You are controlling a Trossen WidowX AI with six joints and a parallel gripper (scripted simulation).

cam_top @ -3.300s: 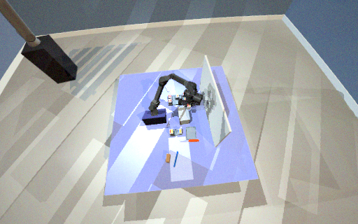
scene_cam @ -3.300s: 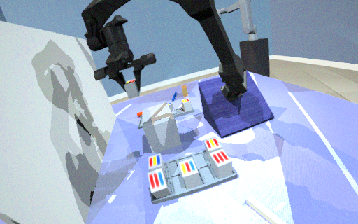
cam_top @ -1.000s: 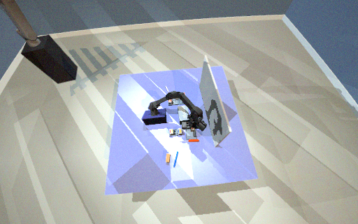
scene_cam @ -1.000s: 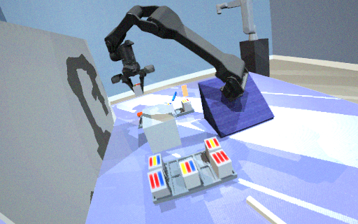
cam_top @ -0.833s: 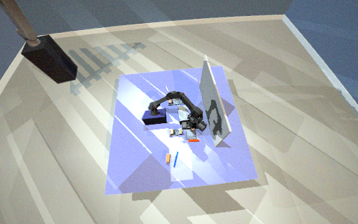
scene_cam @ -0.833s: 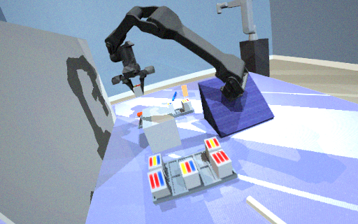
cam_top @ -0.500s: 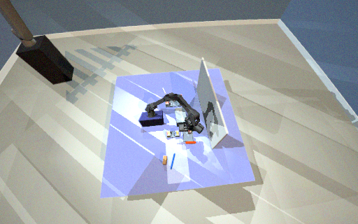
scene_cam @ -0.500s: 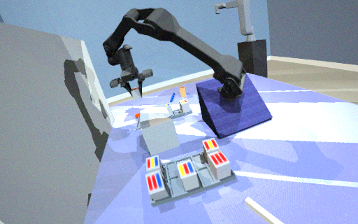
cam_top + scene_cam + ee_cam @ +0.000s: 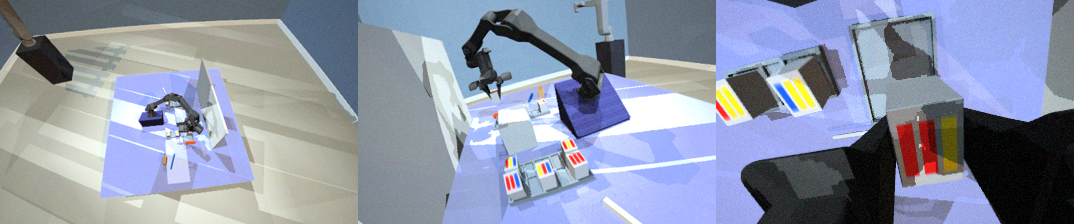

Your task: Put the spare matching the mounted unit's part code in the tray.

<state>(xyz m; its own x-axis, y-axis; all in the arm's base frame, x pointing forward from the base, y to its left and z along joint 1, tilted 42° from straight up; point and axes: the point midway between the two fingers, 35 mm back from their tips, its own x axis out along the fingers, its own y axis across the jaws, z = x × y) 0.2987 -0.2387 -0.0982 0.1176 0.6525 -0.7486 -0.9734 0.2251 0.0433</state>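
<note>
Right now the flat grey tray is 10 mm behind my gripper tip, 10 mm to the left of it and 110 mm below it. The rest, counted from my gripper tip: tall white board: 210 mm ahead, 170 mm to the left, 110 mm above; then grey spare block: 20 mm above; then mounted unit: 30 mm behind, 200 mm to the left, 70 mm below.
</note>
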